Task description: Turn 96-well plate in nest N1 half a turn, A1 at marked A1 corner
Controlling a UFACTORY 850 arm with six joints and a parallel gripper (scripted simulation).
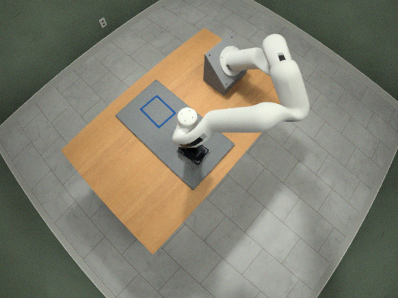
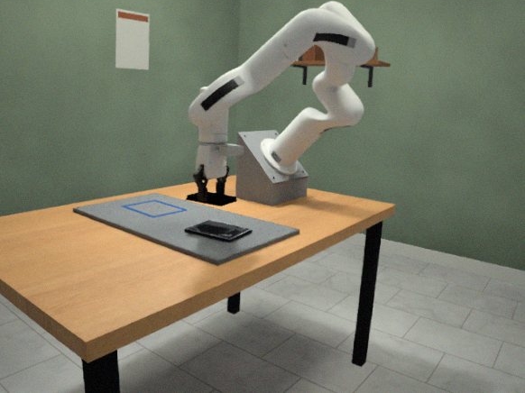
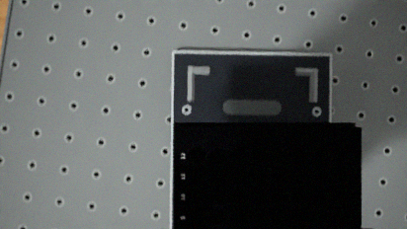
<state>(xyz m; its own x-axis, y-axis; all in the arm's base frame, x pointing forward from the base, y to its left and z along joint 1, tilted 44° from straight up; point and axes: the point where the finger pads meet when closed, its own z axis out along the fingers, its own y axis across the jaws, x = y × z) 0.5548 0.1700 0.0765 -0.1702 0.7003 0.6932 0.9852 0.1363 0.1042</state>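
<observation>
Now: hand 30 mm to the right of the plate nest N1 and 100 mm above it. Round my hand: 96-well plate: 10 mm below.
</observation>
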